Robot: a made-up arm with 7 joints.
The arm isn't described. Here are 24 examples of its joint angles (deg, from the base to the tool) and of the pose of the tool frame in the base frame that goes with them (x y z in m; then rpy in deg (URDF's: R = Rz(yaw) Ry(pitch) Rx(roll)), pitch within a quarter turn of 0, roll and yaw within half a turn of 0).
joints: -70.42 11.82 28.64 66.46 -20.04 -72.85 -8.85
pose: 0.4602 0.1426 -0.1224 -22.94 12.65 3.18
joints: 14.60 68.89 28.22 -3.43 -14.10 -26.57 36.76
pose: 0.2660 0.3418 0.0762 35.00 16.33 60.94
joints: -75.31 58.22 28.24 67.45 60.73 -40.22 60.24
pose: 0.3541 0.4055 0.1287 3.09 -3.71 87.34
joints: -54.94 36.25 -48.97 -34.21 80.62 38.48 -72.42
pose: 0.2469 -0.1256 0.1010 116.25 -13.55 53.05
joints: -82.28 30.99 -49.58 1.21 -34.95 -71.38 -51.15
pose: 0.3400 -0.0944 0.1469 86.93 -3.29 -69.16
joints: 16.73 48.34 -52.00 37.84 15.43 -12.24 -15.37
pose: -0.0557 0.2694 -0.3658 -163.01 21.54 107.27
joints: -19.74 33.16 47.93 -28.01 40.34 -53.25 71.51
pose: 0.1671 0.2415 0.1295 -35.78 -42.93 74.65
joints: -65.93 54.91 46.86 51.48 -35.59 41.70 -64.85
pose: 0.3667 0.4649 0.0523 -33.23 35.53 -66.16
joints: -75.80 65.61 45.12 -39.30 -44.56 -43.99 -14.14
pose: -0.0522 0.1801 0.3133 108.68 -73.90 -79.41
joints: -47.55 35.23 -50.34 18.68 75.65 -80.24 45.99
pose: 0.3137 -0.0061 -0.1462 78.92 8.08 -43.61
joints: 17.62 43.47 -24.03 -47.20 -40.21 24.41 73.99
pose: 0.1927 0.0373 -0.1317 124.70 66.69 151.99
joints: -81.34 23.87 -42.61 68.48 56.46 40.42 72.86
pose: 0.5516 0.0926 -0.0085 9.93 -38.25 118.98
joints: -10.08 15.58 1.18 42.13 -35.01 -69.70 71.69
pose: 0.1567 0.2236 -0.3438 -66.22 61.37 33.06
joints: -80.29 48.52 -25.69 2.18 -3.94 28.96 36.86
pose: 0.4155 0.0592 0.2598 23.39 18.47 53.83
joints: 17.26 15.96 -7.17 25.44 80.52 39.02 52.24
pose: 0.0710 0.1903 -0.3765 96.61 -37.92 95.02
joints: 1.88 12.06 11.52 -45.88 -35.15 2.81 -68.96
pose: 0.2506 0.1351 -0.0092 29.49 45.40 -48.16
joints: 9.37 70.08 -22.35 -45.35 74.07 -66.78 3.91
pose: 0.1264 0.0307 -0.0506 114.91 11.03 -41.78
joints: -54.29 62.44 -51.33 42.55 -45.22 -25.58 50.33
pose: 0.4050 0.3268 -0.0410 29.97 43.02 69.89
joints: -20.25 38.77 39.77 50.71 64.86 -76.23 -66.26
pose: 0.2110 0.3684 -0.1833 159.39 30.86 60.76
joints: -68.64 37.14 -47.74 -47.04 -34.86 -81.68 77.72
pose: 0.1837 -0.0583 0.1467 -39.68 -31.80 -86.65
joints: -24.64 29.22 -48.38 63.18 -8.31 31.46 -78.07
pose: 0.1915 0.2616 -0.4167 -129.29 -6.46 151.12
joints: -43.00 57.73 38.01 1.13 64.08 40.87 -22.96
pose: 0.2278 0.3598 0.2716 57.23 21.05 131.53
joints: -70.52 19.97 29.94 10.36 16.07 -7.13 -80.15
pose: 0.4199 0.2037 0.1785 74.47 32.87 12.56
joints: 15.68 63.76 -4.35 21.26 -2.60 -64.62 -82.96
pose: 0.1610 0.3492 -0.1408 -177.16 55.10 62.43
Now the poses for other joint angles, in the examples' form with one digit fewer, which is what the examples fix.
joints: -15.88 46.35 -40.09 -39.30 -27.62 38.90 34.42
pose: 0.263 -0.032 -0.098 112.9 64.0 88.9
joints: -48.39 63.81 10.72 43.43 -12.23 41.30 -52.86
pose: 0.342 0.471 0.052 178.2 66.4 171.2
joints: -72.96 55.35 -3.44 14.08 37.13 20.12 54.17
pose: 0.370 0.213 0.290 -7.5 -1.4 96.9
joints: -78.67 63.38 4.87 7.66 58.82 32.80 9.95
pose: 0.263 0.230 0.383 13.9 1.7 114.4
